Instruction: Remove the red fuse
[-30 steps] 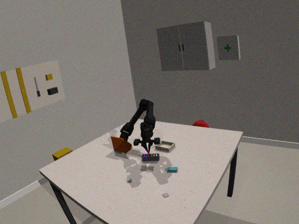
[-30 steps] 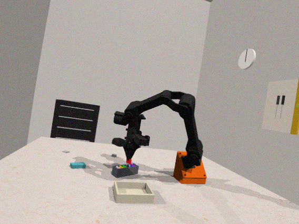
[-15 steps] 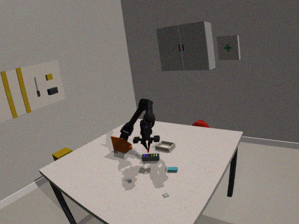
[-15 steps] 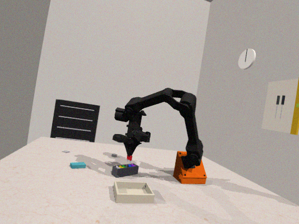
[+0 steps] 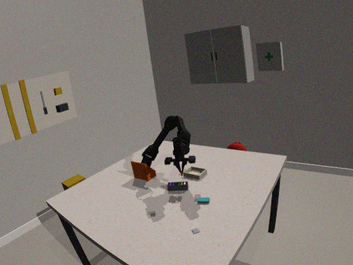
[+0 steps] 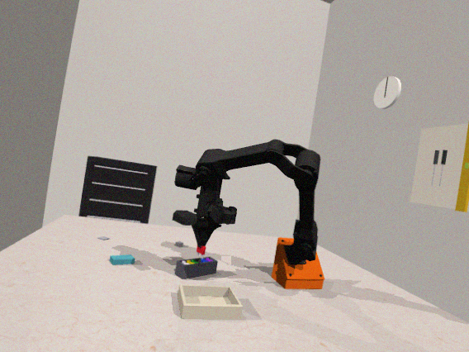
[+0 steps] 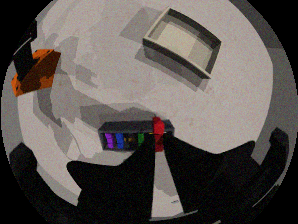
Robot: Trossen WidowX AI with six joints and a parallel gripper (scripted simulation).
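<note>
Right now the beige tray is 1 cm ahead of my gripper tip, 15 cm to the left of it and 9 cm below it. The rest, counted from my gripper tip: red fuse 1 cm below.
</note>
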